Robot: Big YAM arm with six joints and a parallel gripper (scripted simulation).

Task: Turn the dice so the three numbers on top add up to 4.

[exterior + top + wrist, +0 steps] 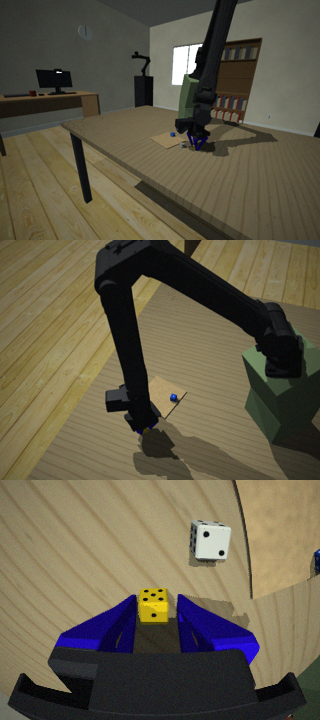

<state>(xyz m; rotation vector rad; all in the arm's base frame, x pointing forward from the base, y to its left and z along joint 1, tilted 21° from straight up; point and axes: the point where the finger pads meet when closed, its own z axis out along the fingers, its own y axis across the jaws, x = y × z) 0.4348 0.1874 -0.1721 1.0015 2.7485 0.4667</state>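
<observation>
Now: the yellow die right at my hand. Also, from my hand: tan mat (150 mm to the right, 10 mm below); then blue die (150 mm to the right, 50 mm behind); then white die (60 mm to the right, 20 mm ahead).
</observation>
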